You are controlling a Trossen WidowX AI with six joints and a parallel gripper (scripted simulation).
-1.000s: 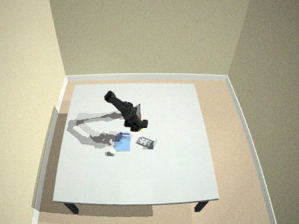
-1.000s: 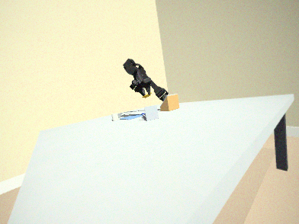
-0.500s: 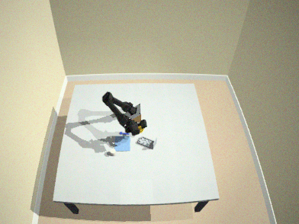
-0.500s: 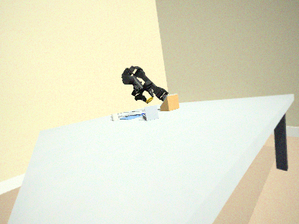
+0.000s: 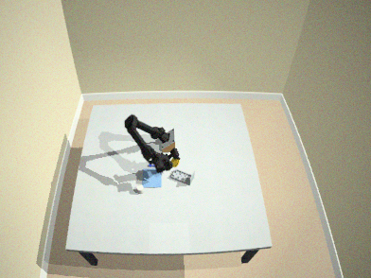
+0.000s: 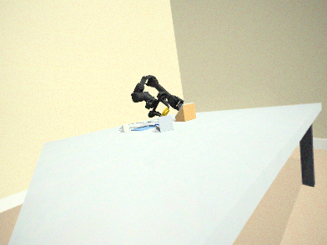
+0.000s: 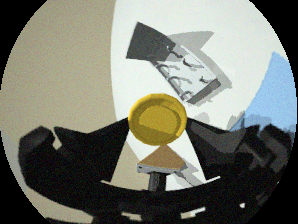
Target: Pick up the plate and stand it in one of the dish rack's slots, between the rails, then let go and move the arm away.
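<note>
Now: the grey dish rack 70 mm ahead of my gripper tip, 50 mm to the left of it and 60 mm below it. The rest, counted from my gripper tip: blue mat: 90 mm ahead, 150 mm to the right, 80 mm below; yellow plate: 10 mm above; small white object: 210 mm ahead, 210 mm to the right, 60 mm below.
</note>
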